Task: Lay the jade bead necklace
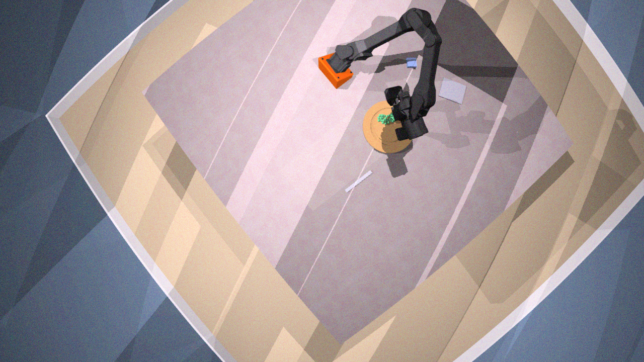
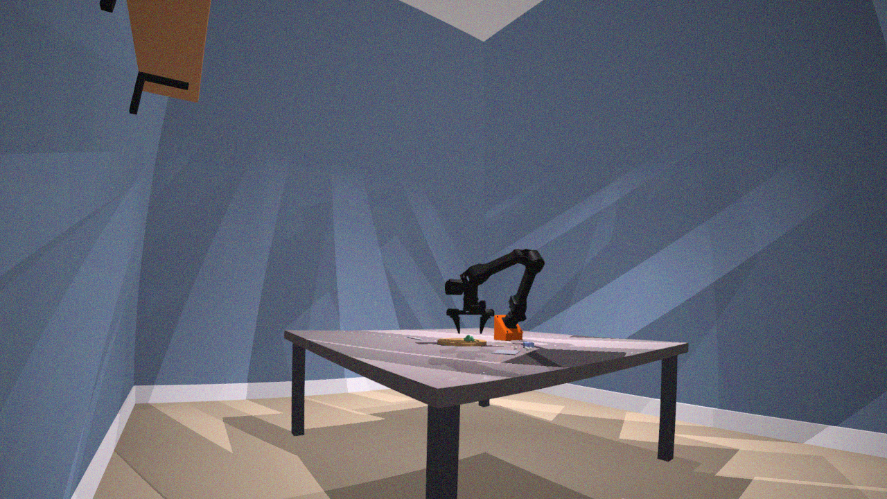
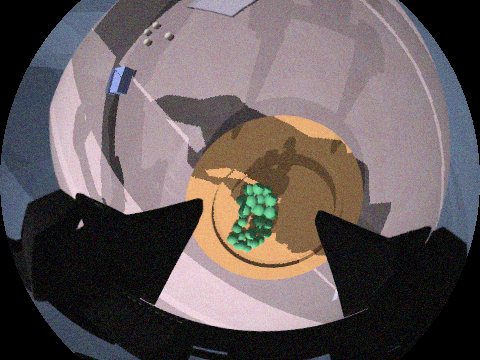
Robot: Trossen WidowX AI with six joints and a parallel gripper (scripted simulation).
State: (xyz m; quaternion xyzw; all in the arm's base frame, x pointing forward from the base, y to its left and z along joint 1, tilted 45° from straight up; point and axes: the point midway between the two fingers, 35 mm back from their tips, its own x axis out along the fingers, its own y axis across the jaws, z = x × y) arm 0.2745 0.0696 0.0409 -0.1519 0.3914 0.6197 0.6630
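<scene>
Right now the round tan bead board is 2 cm ahead of my gripper tip, 3 cm to the right of it and 3 cm below it. From my gripper tip the other things lie so: white strip (12 cm ahead, 24 cm to the right, 4 cm below); pale square sheet (4 cm ahead, 27 cm to the left, 4 cm below); blue cube (14 cm behind, 19 cm to the left, 3 cm below).
</scene>
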